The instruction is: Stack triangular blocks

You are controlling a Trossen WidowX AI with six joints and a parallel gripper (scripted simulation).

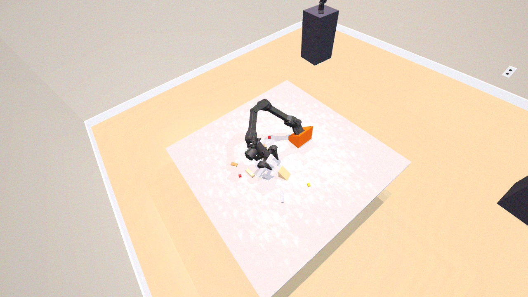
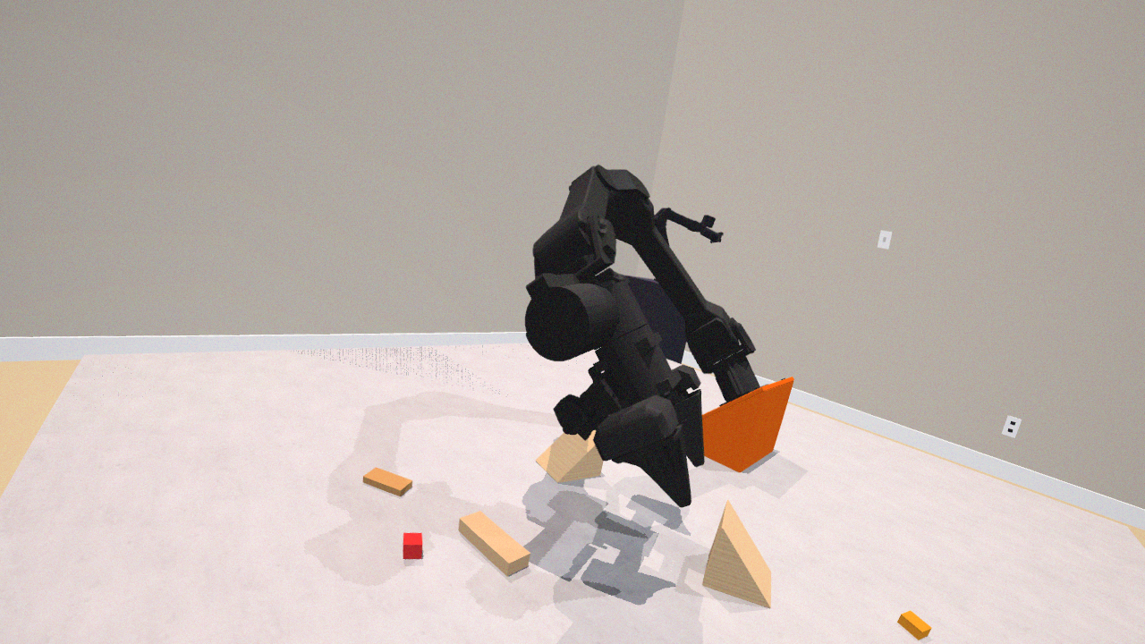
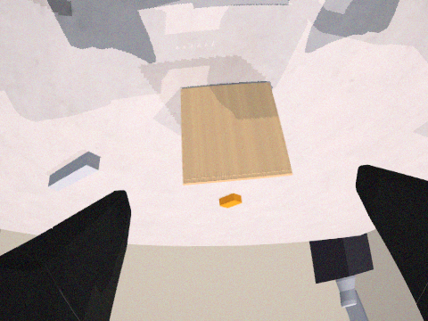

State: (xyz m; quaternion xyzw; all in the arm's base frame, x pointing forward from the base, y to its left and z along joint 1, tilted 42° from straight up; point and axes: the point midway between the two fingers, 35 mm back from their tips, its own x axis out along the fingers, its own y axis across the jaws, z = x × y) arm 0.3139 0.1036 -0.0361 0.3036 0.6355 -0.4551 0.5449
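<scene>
Right now my gripper tip is 12 cm past the small orange block, 21 cm to the right of it and 8 cm above it. From my gripper tip the other things lie so: red cube 22 cm ahead, 11 cm to the right, 8 cm below; long tan block 15 cm ahead, 9 cm to the right, 8 cm below.
</scene>
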